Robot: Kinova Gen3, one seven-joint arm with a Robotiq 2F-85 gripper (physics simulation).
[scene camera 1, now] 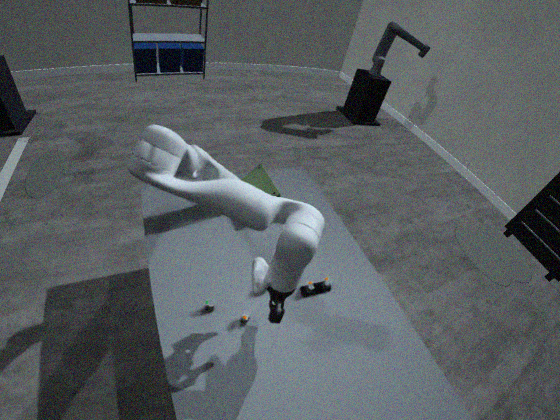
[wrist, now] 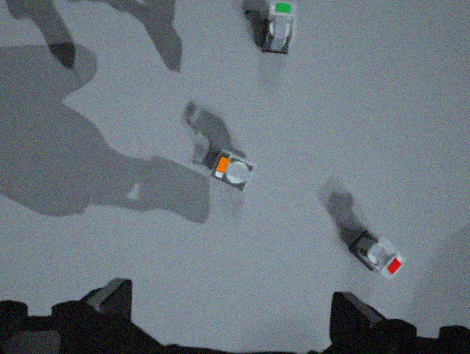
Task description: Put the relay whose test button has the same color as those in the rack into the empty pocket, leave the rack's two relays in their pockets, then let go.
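Places are measured from the arm's base along level axes (x ahead, y left, z up), in millimetres.
Pixels of known places: gripper, fingertip midpoint: [scene camera 1: 272, 303] [wrist: 231, 309].
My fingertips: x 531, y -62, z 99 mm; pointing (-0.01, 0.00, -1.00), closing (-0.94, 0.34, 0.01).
Note:
Ahead of a thing's pixels: the offset from my fingertips to its top centre. Level surfaces: height alone.
The loose relay with an orange test button @(59 mm right, 21 mm back, 100 mm down) [scene camera 1: 244, 319] [wrist: 234, 171] stands on the pale table top, near the middle of the wrist view. A relay with a green button @(156 mm right, 86 mm back, 100 mm down) [scene camera 1: 208, 308] [wrist: 279, 27] stands beyond it. A relay with a red button @(34 mm left, 111 mm back, 100 mm down) [wrist: 377, 255] is at the lower right of the wrist view; it does not show in the scene view. The black rack @(213 mm left, 65 mm back, 121 mm down) [scene camera 1: 317, 290] holds two relays with orange buttons, one at each end, with a gap between them. My gripper [scene camera 1: 276, 319] [wrist: 231, 309] is open and empty, above the table, left of the rack in the scene view.
A green block [scene camera 1: 261, 181] stands at the far end of the table top @(144 mm down) [scene camera 1: 350, 360], partly hidden by my arm [scene camera 1: 235, 197]. Shadows of the arm fall around the loose relays. A shelf unit, another robot arm on a black pedestal and dark furniture stand farther off.

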